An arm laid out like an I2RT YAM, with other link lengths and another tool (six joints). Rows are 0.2 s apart.
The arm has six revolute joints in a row. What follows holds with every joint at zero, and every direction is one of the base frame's.
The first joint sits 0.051 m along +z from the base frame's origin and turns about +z.
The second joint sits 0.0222 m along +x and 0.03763 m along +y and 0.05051 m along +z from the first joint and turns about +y.
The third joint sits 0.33 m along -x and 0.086 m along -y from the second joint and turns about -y.
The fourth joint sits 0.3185 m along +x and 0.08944 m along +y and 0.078 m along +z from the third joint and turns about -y.
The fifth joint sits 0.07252 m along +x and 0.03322 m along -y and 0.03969 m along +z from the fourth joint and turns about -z.
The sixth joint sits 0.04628 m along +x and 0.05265 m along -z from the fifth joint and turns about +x.
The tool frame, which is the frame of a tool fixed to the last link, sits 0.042 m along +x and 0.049 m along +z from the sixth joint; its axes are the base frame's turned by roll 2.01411, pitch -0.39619 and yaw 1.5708 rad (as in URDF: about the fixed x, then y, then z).
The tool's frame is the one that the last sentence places.
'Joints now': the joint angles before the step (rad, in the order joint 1, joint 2, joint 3, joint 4, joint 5, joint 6). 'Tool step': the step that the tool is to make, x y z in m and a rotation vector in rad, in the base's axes. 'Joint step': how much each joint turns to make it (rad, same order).
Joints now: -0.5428, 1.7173, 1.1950, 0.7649, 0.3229, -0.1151
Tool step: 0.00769, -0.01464, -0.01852, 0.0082, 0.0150, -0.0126
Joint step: -0.0163, 0.0530, 0.0113, 0.0246, -0.0038, 0.0000
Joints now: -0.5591, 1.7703, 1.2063, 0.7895, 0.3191, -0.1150
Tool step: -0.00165, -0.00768, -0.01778, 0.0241, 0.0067, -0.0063
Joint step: -0.0123, 0.0190, -0.0230, 0.0176, -0.0023, 0.0186
